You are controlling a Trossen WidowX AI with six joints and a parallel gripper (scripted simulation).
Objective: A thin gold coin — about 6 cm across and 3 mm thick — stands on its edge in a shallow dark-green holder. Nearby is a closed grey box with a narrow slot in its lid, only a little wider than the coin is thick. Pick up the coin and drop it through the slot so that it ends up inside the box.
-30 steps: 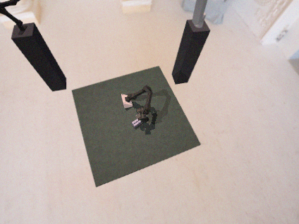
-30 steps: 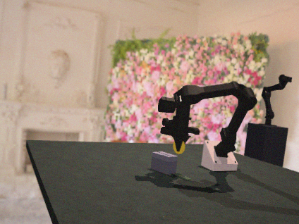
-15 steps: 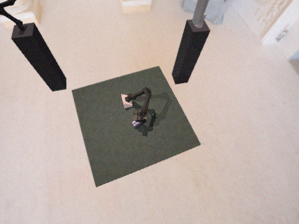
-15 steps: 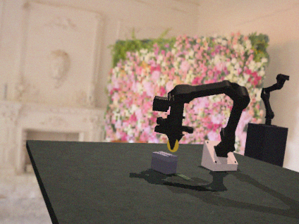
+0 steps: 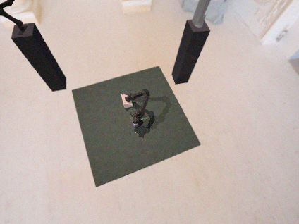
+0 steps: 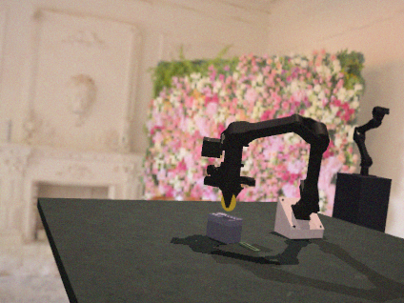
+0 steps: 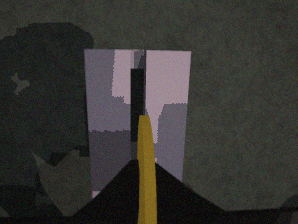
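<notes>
The gold coin is 2 cm above my gripper tip.
</notes>
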